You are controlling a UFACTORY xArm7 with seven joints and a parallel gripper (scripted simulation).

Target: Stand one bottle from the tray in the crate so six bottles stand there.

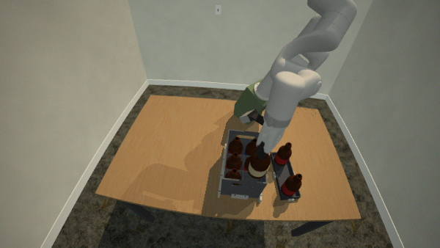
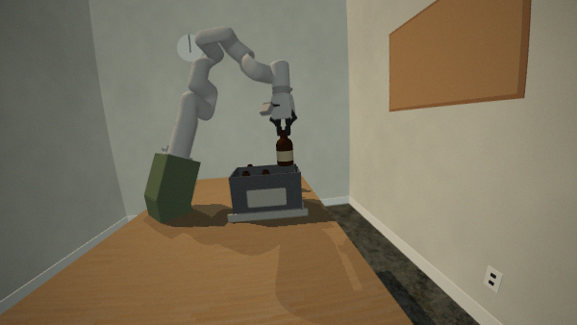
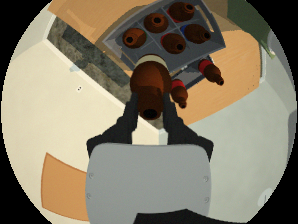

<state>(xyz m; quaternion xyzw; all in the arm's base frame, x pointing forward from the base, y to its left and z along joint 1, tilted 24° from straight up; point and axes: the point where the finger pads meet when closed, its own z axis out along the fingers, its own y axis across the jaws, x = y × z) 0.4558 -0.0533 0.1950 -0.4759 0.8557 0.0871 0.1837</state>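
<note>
Right now my hand is 70 mm above the bottle. Round my hand: grey crate: 250 mm below, 80 mm behind, 50 mm to the right; narrow tray: 320 mm below, 180 mm to the left, 110 mm behind.
</note>
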